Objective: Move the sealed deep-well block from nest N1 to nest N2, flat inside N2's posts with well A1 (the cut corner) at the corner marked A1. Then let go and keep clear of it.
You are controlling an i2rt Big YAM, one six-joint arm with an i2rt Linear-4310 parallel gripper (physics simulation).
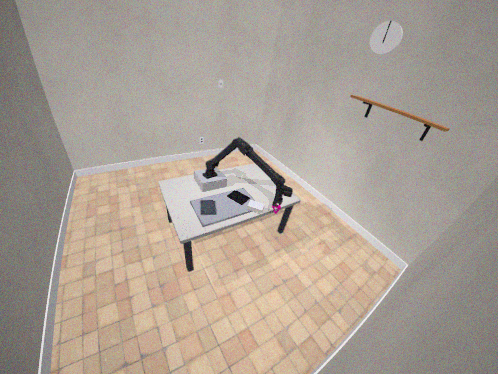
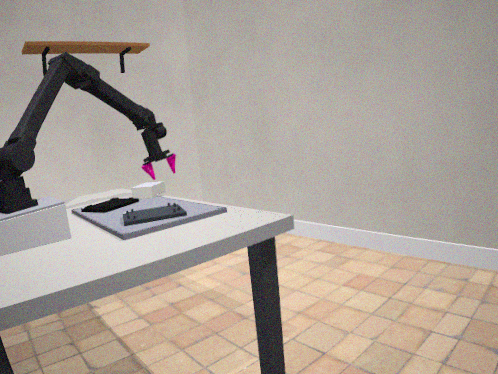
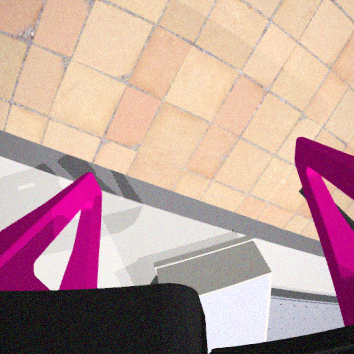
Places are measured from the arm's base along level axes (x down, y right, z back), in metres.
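Pixels of known places: gripper, fingertip midpoint: (image 1: 276, 210) (image 2: 164, 176) (image 3: 193, 165); arm's base, link origin: (image 1: 210, 175) (image 2: 17, 208).
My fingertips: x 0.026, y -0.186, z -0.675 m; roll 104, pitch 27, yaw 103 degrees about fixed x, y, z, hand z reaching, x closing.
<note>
For each thing: its middle in the pictures, then the offset to it from my fingertips.
- white deep-well block, body centre: (image 3: 217, 309) (image 2: 148, 189) (image 1: 255, 206) dx +0.027, dy +0.083, dz +0.151 m
- grey board, body centre: (image 2: 137, 210) (image 1: 225, 204) dx +0.053, dy +0.256, dz +0.333 m
- dark grey nest with small posts, body centre: (image 2: 152, 212) (image 1: 207, 206) dx +0.037, dy +0.403, dz +0.381 m
- black nest-like plate, body centre: (image 2: 110, 204) (image 1: 238, 196) dx +0.039, dy +0.109, dz +0.341 m
The white deep-well block (image 1: 256, 205) (image 2: 148, 190) (image 3: 235, 305) stands at one end of the grey board (image 1: 225, 214) (image 2: 202, 212) (image 3: 300, 317). Its cut corner cannot be made out. A dark grey nest with small posts (image 1: 208, 207) (image 2: 155, 214) lies on the board. A black nest-like plate (image 1: 239, 197) (image 2: 110, 204) lies between that nest and the block. Nest labels and the A1 mark cannot be read. My gripper (image 1: 276, 207) (image 2: 164, 176) (image 3: 193, 165) is open and empty, above the table and off to the block's side, apart from it.
The table's edge (image 3: 165, 207) runs close beyond the block, with tiled floor below it. The arm's grey base box (image 1: 211, 180) (image 2: 35, 229) stands on the table behind the board. A wooden wall shelf (image 1: 400, 113) (image 2: 85, 48) hangs on the wall.
</note>
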